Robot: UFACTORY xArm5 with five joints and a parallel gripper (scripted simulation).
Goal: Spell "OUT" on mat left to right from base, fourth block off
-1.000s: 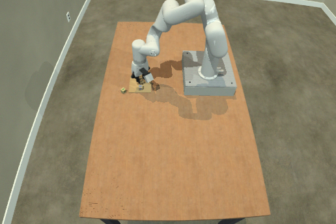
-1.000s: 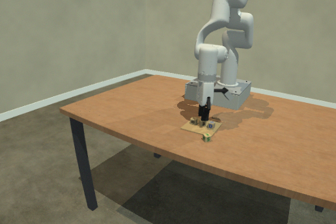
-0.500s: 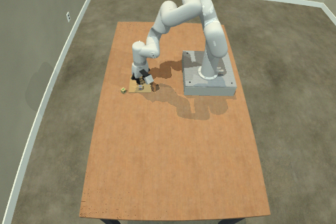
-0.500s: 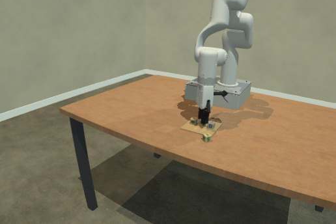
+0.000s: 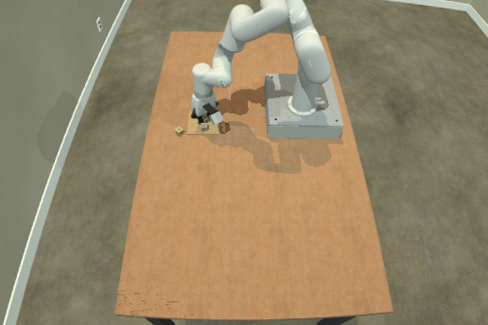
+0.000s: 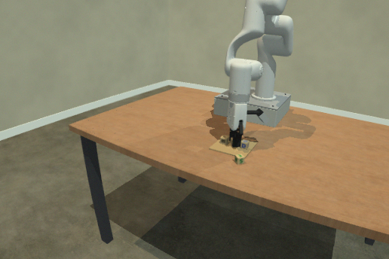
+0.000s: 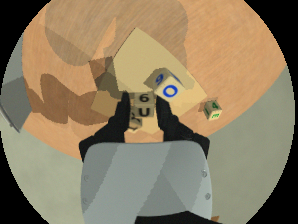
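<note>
Right now the U block is 10 mm below my hand. The rest, counted from my hand: tan mat (20 mm below, 10 mm ahead).
</note>
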